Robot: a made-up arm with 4 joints.
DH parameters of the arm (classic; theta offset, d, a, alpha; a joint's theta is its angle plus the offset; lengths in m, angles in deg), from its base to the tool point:
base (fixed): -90 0.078 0.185 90
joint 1: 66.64 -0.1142 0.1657 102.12
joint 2: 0 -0.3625 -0.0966 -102.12
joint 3: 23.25 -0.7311 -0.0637 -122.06
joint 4: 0 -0.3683 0.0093 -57.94
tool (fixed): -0.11 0.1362 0 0
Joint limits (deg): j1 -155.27..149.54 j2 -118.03..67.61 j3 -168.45..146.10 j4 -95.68..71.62
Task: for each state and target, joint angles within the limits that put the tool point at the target. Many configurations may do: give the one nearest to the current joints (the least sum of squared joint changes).
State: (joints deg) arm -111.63 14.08 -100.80 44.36
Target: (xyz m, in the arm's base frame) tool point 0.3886 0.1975 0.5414
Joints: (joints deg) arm -88.00 -30.76 -89.15 43.31
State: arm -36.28 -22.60 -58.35 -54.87
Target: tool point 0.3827 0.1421 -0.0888
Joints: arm -32.48 -40.62 -58.61 -58.82
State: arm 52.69 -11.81 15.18 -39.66
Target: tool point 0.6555 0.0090 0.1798
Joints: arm 47.85 -6.74 5.39 -62.09
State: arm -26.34 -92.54 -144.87 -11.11
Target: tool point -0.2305 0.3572 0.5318
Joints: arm -66.96 -92.25 -168.45 9.46
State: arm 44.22 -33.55 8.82 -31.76
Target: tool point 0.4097 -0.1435 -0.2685
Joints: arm 25.53 -67.55 12.07 -33.44
